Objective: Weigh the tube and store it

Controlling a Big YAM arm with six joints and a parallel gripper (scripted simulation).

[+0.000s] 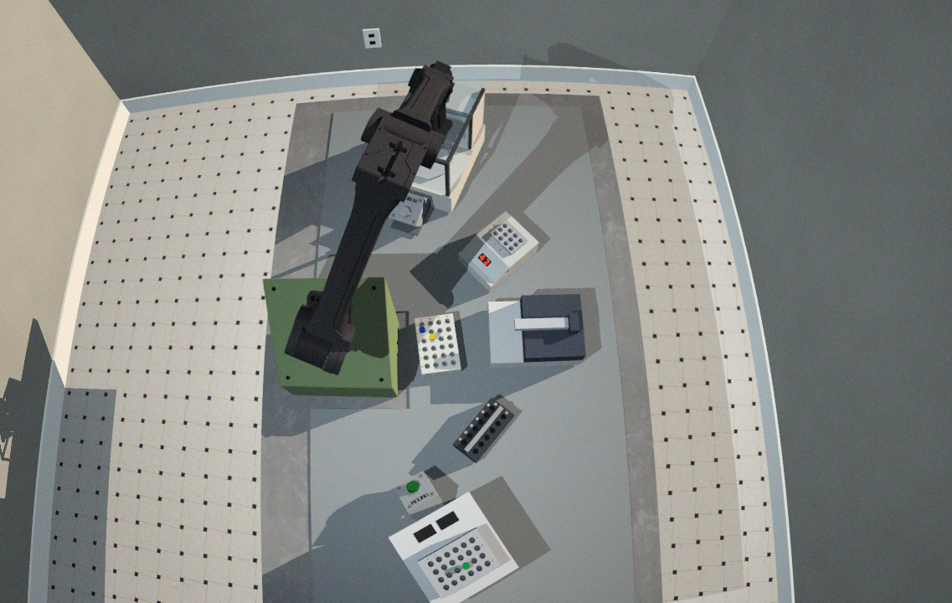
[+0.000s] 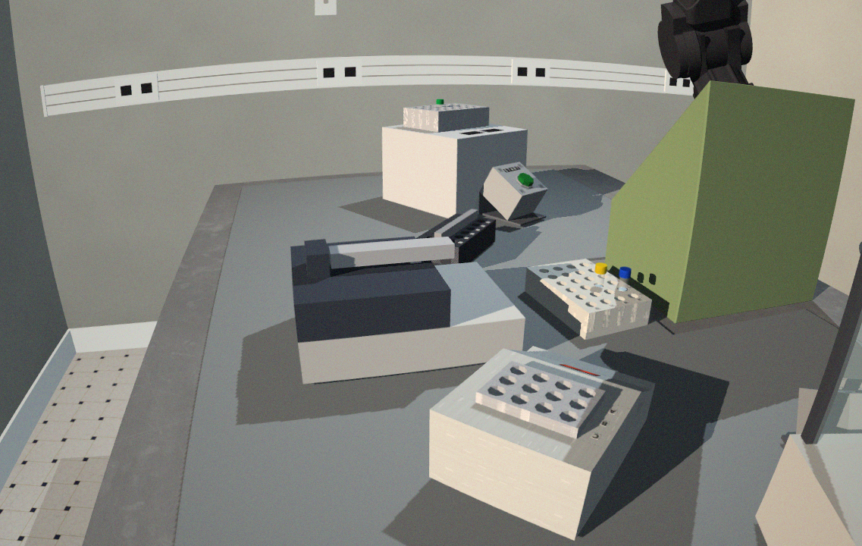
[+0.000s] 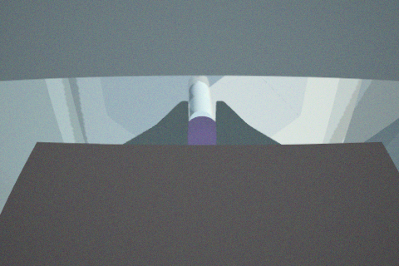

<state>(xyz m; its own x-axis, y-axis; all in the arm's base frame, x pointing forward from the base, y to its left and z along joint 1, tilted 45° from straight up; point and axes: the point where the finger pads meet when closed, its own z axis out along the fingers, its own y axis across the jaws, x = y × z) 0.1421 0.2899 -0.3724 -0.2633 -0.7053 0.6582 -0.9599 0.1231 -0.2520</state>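
Now: the octagonal balance pan 50 mm below my hand. The rest, counted from my hand: tube rack RK (70 mm ahead, 440 mm to the right, 110 mm below); dry block DB (180 mm ahead, 210 mm to the right, 90 mm below); spectrophotometer SP (280 mm ahead, 400 mm to the right, 60 mm below).
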